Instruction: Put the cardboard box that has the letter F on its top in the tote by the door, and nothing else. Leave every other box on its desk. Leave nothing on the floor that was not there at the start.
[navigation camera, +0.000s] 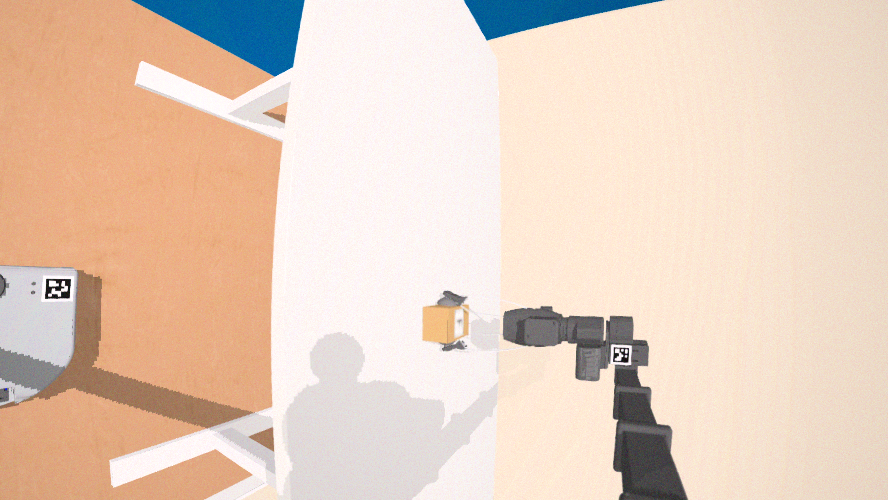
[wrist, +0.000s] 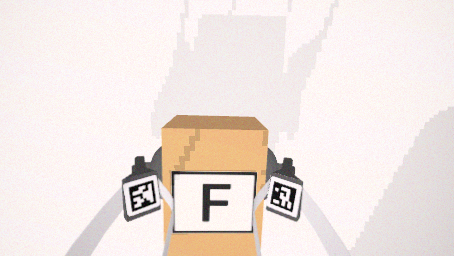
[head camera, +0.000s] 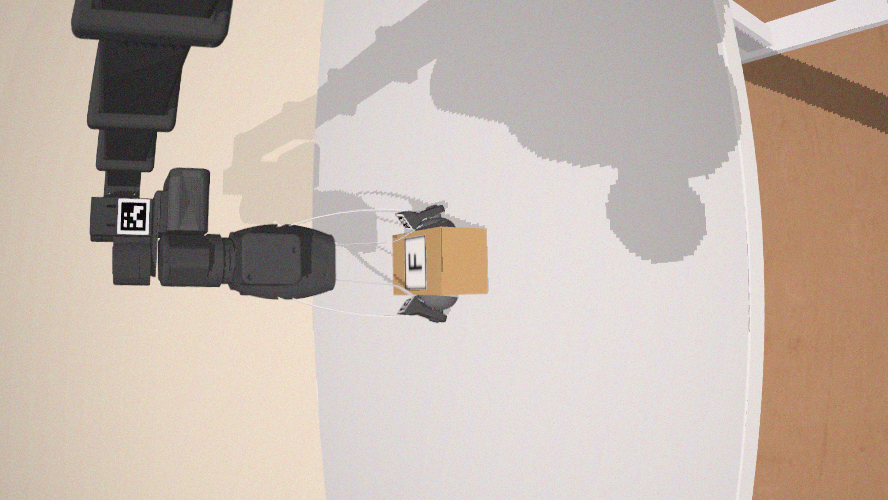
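Frame: origin at the robot's base, x ahead, y left, z up, level; metres.
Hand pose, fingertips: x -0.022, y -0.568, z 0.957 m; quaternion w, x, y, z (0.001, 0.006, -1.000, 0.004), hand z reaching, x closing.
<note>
After its pixels a point has its place.
The cardboard box with a black F on a white label (head camera: 466, 260) {x -0.023, y -0.515, z 0.978 m} (navigation camera: 434, 324) {x -0.022, y -0.514, z 0.978 m} (wrist: 215, 145) stands upright on the white desk (head camera: 559, 372) {x 0.074, y -0.419, z 0.951 m} (navigation camera: 385, 186) {x 0.195, y -0.400, z 0.951 m} (wrist: 75, 75). My gripper (head camera: 438, 262) {x -0.022, y -0.568, z 0.957 m} (navigation camera: 452, 322) {x -0.022, y -0.568, z 0.957 m} (wrist: 215, 161) {x -0.022, y -0.568, z 0.957 m} is shut on this box, with one fingertip pad pressed against each of two opposite sides. The pads are partly hidden by the box in the wrist view. No gap shows between the box's base and the desk. The tote does not show in these views.
My arm (head camera: 139, 80) {x -0.085, y -0.298, z 1.292 m} (navigation camera: 646, 459) {x -0.085, y -0.300, z 1.289 m} reaches along the desk's far long edge, beside a pale beige surface (head camera: 155, 403) {x 0.194, y -1.034, z 1.234 m} (navigation camera: 714, 186) {x 0.317, y -1.032, z 1.572 m}. White desk legs (head camera: 820, 24) {x -0.562, y -0.440, z 0.026 m} (navigation camera: 186, 91) {x 0.673, y -0.410, z 0.026 m} stand on the brown floor (head camera: 820, 310) {x 0.081, y -0.531, z 0.001 m} (navigation camera: 186, 248) {x 0.130, y -0.493, z 0.000 m}. My base (navigation camera: 37, 329) {x -0.095, y -0.096, z 0.160 m} is at the left of the navigation view.
</note>
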